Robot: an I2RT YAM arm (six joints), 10 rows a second.
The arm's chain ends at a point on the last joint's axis. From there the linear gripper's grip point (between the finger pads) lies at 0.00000 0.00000 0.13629 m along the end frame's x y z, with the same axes.
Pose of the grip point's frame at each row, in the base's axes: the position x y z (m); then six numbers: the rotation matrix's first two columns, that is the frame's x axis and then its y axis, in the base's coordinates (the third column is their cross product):
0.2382 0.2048 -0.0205 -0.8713 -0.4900 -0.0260 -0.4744 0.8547 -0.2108
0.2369 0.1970 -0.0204 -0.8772 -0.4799 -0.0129 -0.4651 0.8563 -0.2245
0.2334 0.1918 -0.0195 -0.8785 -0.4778 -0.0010 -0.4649 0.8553 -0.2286
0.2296 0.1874 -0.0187 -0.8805 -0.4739 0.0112 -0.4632 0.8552 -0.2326
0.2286 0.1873 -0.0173 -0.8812 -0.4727 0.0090 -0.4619 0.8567 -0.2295
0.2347 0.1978 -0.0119 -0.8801 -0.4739 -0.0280 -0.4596 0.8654 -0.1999
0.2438 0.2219 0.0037 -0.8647 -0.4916 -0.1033 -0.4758 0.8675 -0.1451
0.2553 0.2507 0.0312 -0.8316 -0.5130 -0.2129 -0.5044 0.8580 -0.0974
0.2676 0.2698 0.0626 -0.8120 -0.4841 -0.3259 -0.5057 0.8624 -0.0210
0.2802 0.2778 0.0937 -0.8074 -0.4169 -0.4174 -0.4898 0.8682 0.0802
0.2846 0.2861 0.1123 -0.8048 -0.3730 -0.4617 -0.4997 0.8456 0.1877
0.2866 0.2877 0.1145 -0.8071 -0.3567 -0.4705 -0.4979 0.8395 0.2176
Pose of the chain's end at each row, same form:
0.2211 0.2282 0.1127 -0.8713 -0.4900 -0.0260 -0.4744 0.8547 -0.2108
0.2207 0.2230 0.1124 -0.8772 -0.4799 -0.0129 -0.4651 0.8563 -0.2245
0.2184 0.2191 0.1132 -0.8785 -0.4778 -0.0010 -0.4649 0.8553 -0.2286
0.2159 0.2160 0.1138 -0.8805 -0.4739 0.0112 -0.4632 0.8552 -0.2326
0.2149 0.2154 0.1153 -0.8812 -0.4727 0.0090 -0.4619 0.8567 -0.2295
0.2185 0.2200 0.1216 -0.8801 -0.4739 -0.0280 -0.4596 0.8654 -0.1999
0.2219 0.2323 0.1378 -0.8647 -0.4916 -0.1033 -0.4758 0.8675 -0.1451
0.2236 0.2471 0.1637 -0.8316 -0.5130 -0.2129 -0.5044 0.8580 -0.0974
0.2279 0.2497 0.1914 -0.8120 -0.4841 -0.3259 -0.5057 0.8624 -0.0210
0.2354 0.2411 0.2171 -0.8074 -0.4169 -0.4174 -0.4898 0.8682 0.0802
0.2409 0.2341 0.2305 -0.8048 -0.3730 -0.4617 -0.4997 0.8456 0.1877
0.2433 0.2318 0.2310 -0.8071 -0.3567 -0.4705 -0.4979 0.8395 0.2176

